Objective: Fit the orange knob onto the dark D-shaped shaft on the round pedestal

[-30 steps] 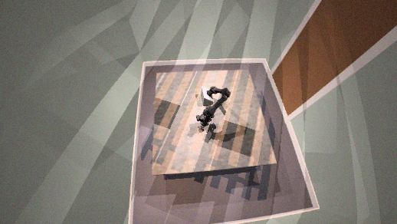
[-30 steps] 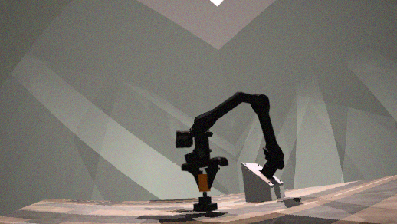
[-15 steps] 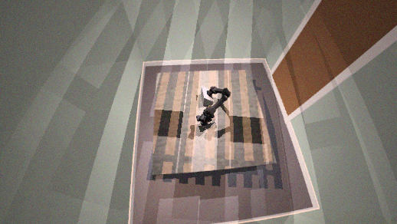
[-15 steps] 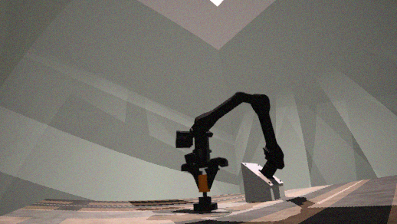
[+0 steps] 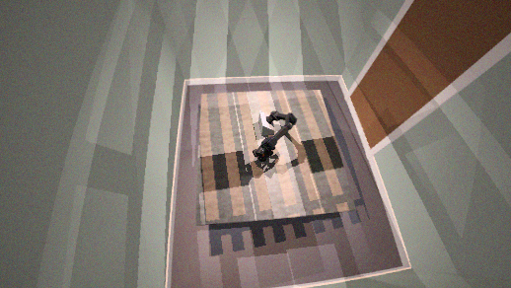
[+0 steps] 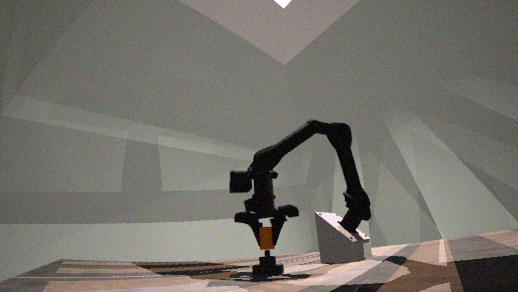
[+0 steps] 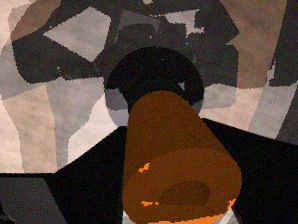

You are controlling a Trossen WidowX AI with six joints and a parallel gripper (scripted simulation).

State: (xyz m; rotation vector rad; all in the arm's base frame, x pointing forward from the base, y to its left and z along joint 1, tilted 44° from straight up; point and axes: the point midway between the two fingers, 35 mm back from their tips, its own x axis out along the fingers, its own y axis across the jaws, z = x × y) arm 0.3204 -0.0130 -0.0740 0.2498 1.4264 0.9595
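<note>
My gripper tip is now 20 mm below the orange knob. Also, from my gripper tip: dark round pedestal 40 mm below.
</note>
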